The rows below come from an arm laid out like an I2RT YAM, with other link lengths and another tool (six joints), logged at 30 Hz.
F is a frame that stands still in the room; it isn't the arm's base.
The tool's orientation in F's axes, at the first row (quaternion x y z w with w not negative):
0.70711 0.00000 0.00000 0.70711
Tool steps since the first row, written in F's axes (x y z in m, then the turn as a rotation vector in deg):
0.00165 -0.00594 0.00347 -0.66 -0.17 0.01
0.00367 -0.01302 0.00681 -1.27 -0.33 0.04
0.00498 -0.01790 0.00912 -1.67 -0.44 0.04
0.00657 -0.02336 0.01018 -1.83 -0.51 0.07
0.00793 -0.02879 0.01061 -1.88 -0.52 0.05
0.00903 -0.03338 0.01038 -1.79 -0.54 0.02
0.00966 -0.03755 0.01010 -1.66 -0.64 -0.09
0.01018 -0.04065 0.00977 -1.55 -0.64 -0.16
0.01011 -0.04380 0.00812 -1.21 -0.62 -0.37
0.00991 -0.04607 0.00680 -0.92 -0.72 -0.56
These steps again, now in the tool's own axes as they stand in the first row. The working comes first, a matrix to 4 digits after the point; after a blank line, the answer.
The tool's axes in the first row as the columns of a matrix, in F's axes (used below as rounded here):
1.0000 0.0000 0.0000
0.0000 0.0000 -1.0000
0.0000 1.0000 0.0000

0.00165 0.00347 0.00594 -0.66 0.01 0.17
0.00367 0.00681 0.01302 -1.27 0.04 0.33
0.00498 0.00912 0.01790 -1.67 0.04 0.44
0.00657 0.01018 0.02336 -1.83 0.07 0.51
0.00793 0.01061 0.02879 -1.88 0.05 0.52
0.00903 0.01038 0.03338 -1.79 0.02 0.54
0.00966 0.01010 0.03755 -1.66 -0.09 0.64
0.01018 0.00977 0.04065 -1.55 -0.16 0.64
0.01011 0.00812 0.04380 -1.21 -0.37 0.62
0.00991 0.00680 0.04607 -0.92 -0.56 0.72

